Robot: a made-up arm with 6 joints.
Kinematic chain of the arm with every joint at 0, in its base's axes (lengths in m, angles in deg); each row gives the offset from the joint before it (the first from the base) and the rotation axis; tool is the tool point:
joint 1: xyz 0 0 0.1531 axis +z
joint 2: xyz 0 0.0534 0 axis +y
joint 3: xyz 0 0 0.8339 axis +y
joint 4: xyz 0 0 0.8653 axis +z
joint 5: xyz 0 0 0 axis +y
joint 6: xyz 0 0 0.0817 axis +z
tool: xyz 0 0 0
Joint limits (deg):
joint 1: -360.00..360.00
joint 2: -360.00..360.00
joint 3: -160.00..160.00
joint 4: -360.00..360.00
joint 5: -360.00..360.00
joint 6: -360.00..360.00
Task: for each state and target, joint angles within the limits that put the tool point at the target. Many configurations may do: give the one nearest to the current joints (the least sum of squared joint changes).
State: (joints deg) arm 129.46 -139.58 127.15 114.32 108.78 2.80
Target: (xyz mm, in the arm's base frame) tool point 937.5 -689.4 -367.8
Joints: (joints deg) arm 149.72 -155.41 84.29 118.40 105.49 2.80
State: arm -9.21 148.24 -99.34 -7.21 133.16 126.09
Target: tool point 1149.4 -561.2 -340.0
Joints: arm -28.03 144.65 -72.35 -7.70 127.99 126.09
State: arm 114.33 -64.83 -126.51 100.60 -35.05 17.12
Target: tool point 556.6 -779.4 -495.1
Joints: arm 126.01 -71.17 -99.01 101.84 -34.56 17.12
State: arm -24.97 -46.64 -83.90 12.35 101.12 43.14
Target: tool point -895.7 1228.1 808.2
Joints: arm -51.19 -51.34 -35.04 13.12 83.94 43.14
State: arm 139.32 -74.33 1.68 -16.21 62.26 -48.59
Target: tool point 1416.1 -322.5 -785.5
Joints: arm 168.41 -115.55 -18.33 -18.02 60.42 -48.59
